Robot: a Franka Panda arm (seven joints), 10 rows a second.
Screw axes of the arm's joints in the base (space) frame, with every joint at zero. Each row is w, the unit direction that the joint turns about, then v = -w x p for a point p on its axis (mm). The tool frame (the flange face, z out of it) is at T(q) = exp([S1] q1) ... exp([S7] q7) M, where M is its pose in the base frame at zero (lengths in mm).
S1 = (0, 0, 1, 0, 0, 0)
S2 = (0, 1, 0, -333, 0, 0)
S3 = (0, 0, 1, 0, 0, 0)
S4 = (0, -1, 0, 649, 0, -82.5)
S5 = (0, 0, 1, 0, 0, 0)
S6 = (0, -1, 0, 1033, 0, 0)
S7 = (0, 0, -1, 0, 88, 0)
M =
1 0 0 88
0 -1 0 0
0 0 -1 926
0 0 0 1
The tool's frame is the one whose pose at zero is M.
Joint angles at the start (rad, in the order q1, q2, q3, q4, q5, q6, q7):
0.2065, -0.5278, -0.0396, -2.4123, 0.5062, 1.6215, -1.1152
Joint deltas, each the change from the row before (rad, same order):
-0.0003, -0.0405, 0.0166, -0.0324, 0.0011, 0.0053, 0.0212
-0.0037, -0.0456, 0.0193, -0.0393, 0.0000, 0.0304, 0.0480
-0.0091, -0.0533, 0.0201, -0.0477, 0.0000, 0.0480, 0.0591
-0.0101, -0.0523, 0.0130, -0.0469, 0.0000, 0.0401, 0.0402
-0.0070, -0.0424, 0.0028, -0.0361, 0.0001, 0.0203, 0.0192
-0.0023, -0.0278, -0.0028, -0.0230, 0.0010, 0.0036, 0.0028
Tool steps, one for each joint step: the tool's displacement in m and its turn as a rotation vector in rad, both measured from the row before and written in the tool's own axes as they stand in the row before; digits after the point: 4 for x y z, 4 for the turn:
-0.0017, -0.0116, 0.0058, -0.0104, -0.0057, 0.0067
-0.0026, -0.0095, 0.0052, -0.0338, 0.0040, 0.0361
-0.0053, -0.0078, 0.0043, -0.0506, 0.0160, 0.0523
-0.0080, -0.0059, 0.0032, -0.0430, 0.0193, 0.0394
-0.0084, -0.0041, 0.0016, -0.0240, 0.0159, 0.0216
-0.0064, -0.0029, 0.0012, -0.0059, 0.0085, 0.0050

